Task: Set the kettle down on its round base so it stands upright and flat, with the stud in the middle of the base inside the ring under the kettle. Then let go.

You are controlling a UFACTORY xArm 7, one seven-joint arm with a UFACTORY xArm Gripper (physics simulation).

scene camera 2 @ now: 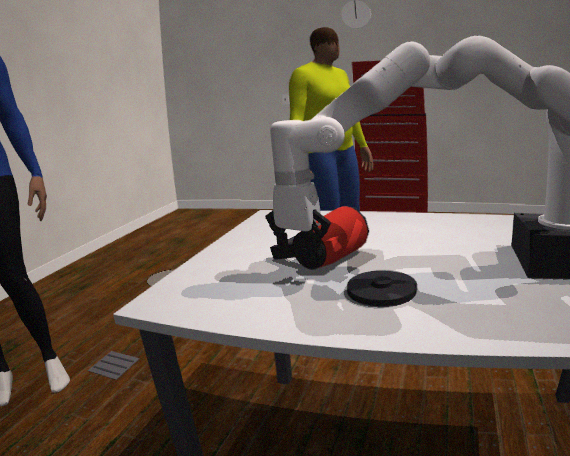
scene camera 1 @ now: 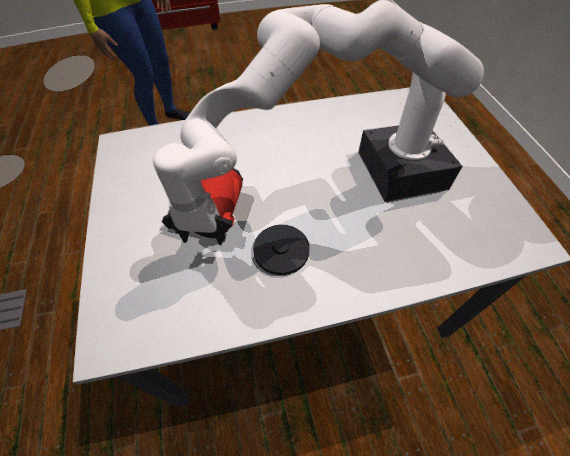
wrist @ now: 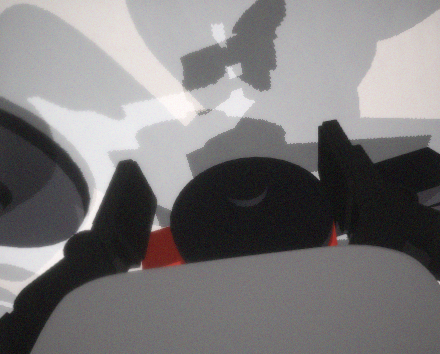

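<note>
The red kettle (scene camera 1: 224, 192) (scene camera 2: 352, 232) lies on its side on the table. Its black end disc (scene camera 2: 310, 252) (wrist: 250, 220) faces the front in scene camera 2; a short red spout (scene camera 2: 334, 243) is on one side and the black handle (scene camera 2: 282, 251) on the other. The ring under the kettle does not show. The round black base (scene camera 1: 270, 262) (scene camera 2: 362, 295) (wrist: 42, 205) lies flat beside the kettle, with its stud (scene camera 1: 281, 248) (scene camera 2: 382, 281) pointing up. My gripper (scene camera 1: 203, 240) (scene camera 2: 302, 241) (wrist: 228, 164) is open, pointing down, its fingers on either side of the kettle's black end.
The white table (scene camera 1: 150, 340) (scene camera 2: 225, 320) carries the kettle and base. The arm's black mounting block (scene camera 1: 420, 175) (scene camera 2: 540, 250) stands on it. A person in a yellow top (scene camera 2: 320, 90) and a red tool cabinet (scene camera 2: 395, 190) stand beyond the table.
</note>
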